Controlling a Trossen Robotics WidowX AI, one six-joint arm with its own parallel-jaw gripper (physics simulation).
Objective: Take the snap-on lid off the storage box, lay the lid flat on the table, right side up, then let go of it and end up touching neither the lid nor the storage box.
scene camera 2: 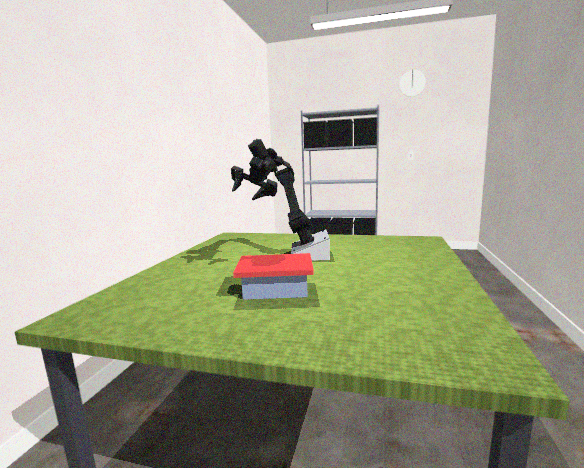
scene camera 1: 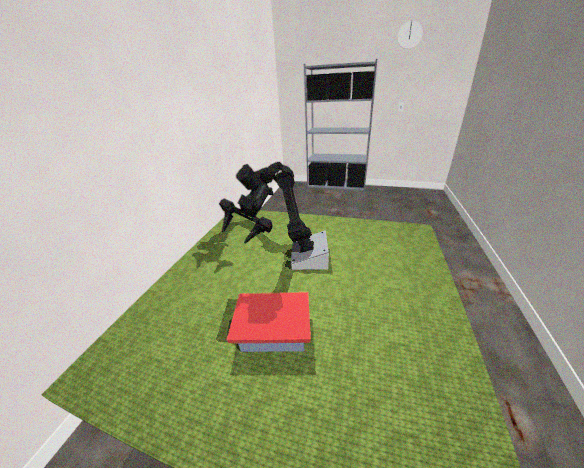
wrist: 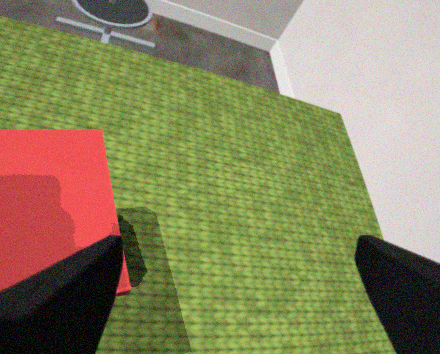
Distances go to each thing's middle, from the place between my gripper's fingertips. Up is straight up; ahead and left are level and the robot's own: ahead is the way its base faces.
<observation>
My gripper is now 120 mm short of the red lid (scene camera 1: pixel 262 317), 120 mm to the right of it and 220 mm above it.
</observation>
